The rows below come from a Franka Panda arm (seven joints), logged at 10 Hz.
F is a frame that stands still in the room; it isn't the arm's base.
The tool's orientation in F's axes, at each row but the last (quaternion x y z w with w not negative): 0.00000 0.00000 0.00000 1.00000; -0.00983 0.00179 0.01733 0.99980; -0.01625 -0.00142 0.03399 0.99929; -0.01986 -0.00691 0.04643 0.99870; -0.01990 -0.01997 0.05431 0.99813; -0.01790 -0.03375 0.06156 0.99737; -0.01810 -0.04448 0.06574 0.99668; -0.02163 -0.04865 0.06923 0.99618; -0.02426 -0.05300 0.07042 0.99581
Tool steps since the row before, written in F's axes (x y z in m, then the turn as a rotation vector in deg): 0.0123 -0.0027 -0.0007 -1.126 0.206 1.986; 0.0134 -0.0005 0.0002 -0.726 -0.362 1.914; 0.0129 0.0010 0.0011 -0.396 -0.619 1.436; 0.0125 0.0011 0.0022 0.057 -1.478 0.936; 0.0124 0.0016 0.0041 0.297 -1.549 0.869; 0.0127 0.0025 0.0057 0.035 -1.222 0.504; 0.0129 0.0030 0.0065 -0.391 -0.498 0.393; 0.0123 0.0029 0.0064 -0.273 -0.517 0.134; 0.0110 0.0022 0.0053 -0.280 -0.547 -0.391
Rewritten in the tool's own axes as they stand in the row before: 0.0123 -0.0027 -0.0007 -1.126 0.206 1.986; 0.0134 -0.0010 0.0002 -0.746 -0.374 1.904; 0.0129 0.0001 0.0011 -0.435 -0.637 1.417; 0.0126 -0.0002 0.0020 -0.070 -1.513 0.877; 0.0126 0.0001 0.0036 0.159 -1.607 0.797; 0.0133 0.0007 0.0049 -0.084 -1.236 0.462; 0.0137 0.0010 0.0054 -0.418 -0.459 0.412; 0.0131 0.0009 0.0052 -0.329 -0.481 0.142; 0.0117 0.0004 0.0042 -0.394 -0.481 -0.380
